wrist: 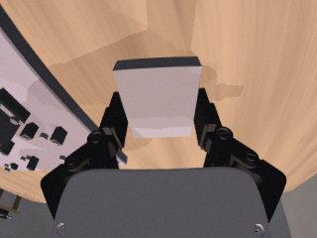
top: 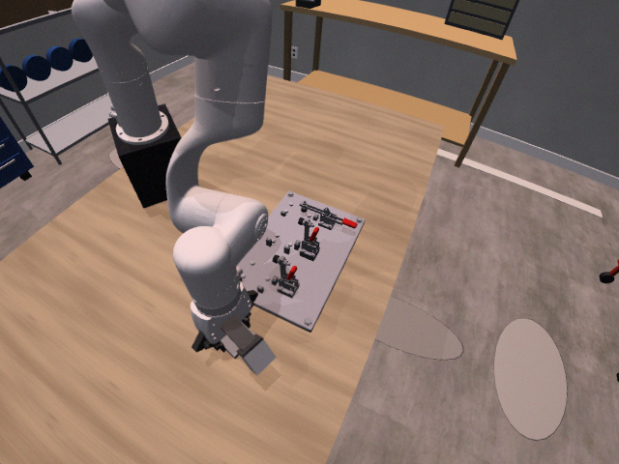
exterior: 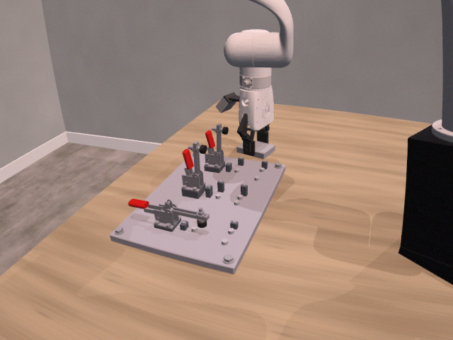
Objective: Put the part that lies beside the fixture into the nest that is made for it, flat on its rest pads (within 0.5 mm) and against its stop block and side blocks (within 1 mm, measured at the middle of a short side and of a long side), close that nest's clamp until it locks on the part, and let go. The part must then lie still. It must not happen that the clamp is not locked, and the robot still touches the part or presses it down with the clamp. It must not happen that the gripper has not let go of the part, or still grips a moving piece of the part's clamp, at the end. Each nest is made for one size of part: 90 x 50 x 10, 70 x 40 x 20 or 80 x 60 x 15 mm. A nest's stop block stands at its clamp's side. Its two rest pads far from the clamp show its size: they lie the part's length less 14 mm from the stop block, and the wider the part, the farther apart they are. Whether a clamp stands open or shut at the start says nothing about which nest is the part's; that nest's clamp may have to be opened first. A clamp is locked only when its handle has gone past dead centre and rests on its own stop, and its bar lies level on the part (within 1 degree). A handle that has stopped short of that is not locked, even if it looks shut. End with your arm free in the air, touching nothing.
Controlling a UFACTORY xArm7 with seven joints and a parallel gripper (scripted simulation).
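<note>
Right now my hand is 9 cm short of the clamp, 24 cm to the right of it and 4 cm below it. Also, from my hand: grey fixture plate (7 cm ahead, 25 cm to the left, 1 cm below); grey part (1 cm below).
</note>
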